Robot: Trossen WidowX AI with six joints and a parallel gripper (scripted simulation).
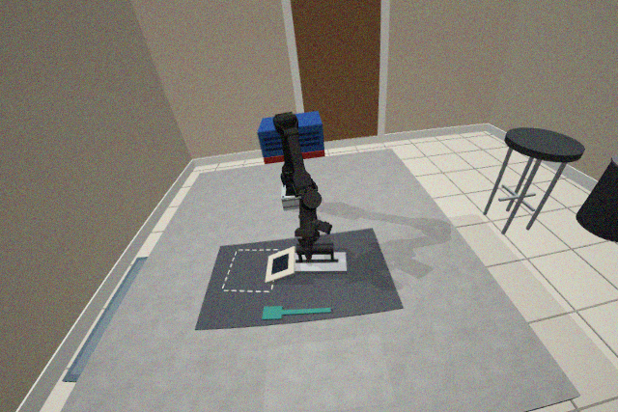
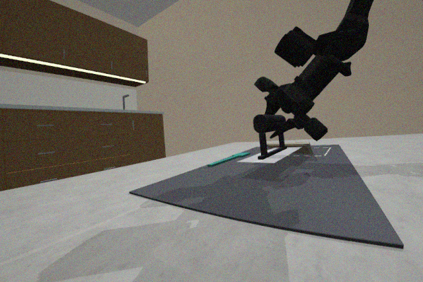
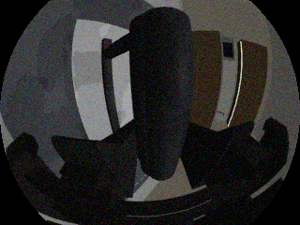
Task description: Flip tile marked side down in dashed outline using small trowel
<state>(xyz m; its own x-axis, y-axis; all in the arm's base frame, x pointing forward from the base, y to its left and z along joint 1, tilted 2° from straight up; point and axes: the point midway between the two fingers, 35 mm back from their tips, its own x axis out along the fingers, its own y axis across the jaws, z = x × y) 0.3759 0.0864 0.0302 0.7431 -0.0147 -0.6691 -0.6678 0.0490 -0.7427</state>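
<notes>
Now: the cream tile 110 mm to the right of my gripper tip, 50 mm below it and 30 mm behind it. Also, from my gripper tip: dark mat 100 mm below, 60 mm to the right; teal trowel 140 mm ahead, 80 mm below, 70 mm to the right; grey plate tool 30 mm behind, 10 mm below.
</notes>
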